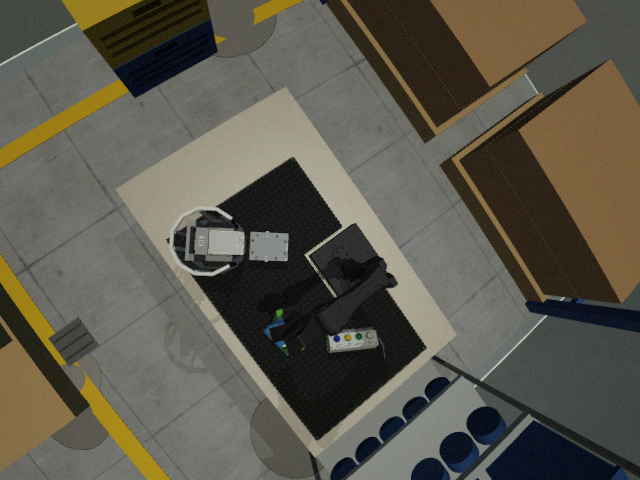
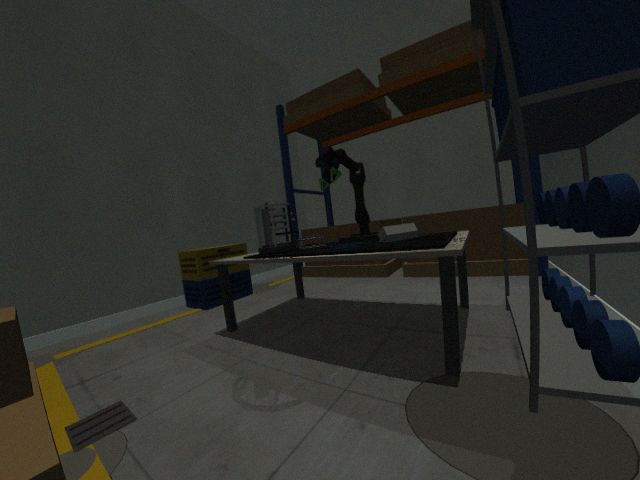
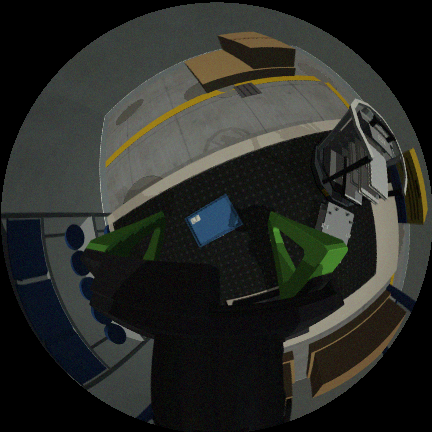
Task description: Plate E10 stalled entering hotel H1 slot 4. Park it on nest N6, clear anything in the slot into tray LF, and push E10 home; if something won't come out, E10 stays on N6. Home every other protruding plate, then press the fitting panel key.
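Places are measured from the arm's base along level axes (x ahead, y left, z up), in millimetres.
Pixels of known places: gripper, fingertip midpoint: [image 2: 327, 186] [image 3: 216, 217]; arm's base, origin of the base link: [image 1: 348, 267] [image 2: 365, 234].
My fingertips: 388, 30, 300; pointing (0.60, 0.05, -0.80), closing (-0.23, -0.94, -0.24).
For each thing: its top centre in the pictures, then the offset to it from my fingertips, as dx, dy, dz. Level surfaces: height alone.
- light grey studded nest plate, middle of its top: [image 3: 338, 234] [image 1: 269, 246] [image 2: 310, 235] -121, -281, -261
- key panel, middle of its top: [image 1: 354, 343] [image 2: 397, 224] -244, +268, -253
- black mat, its level: dz -336
- pale table, its level: dz -350
My gripper [image 1: 291, 331] [image 2: 329, 180] [image 3: 216, 217] has green fingers standing wide apart, with nothing between them. It hangs high above the blue tray [image 1: 274, 329] [image 3: 216, 225], which lies on the black mat with a small white label too blurred to read. The plate hotel [image 1: 225, 242] [image 2: 266, 224] [image 3: 353, 172] stands upright in a ring-shaped frame, with several pale plates stacked inside; slot numbers and E10's label are not legible. A light grey studded nest plate [image 1: 268, 246] [image 3: 337, 223] lies beside its open side. The key panel [image 1: 353, 342] [image 2: 398, 231] has blue, yellow, green and white keys.
The arm's dark base plate [image 1: 356, 240] has a white edge and lies at one long side of the black mat [image 1: 289, 191] [image 3: 200, 187]. The pale table [image 1: 248, 134] carries the mat. A storage rack [image 2: 534, 320] stands beyond one table end. Yellow and blue crates [image 1: 165, 56] [image 2: 217, 289] stand on the floor.
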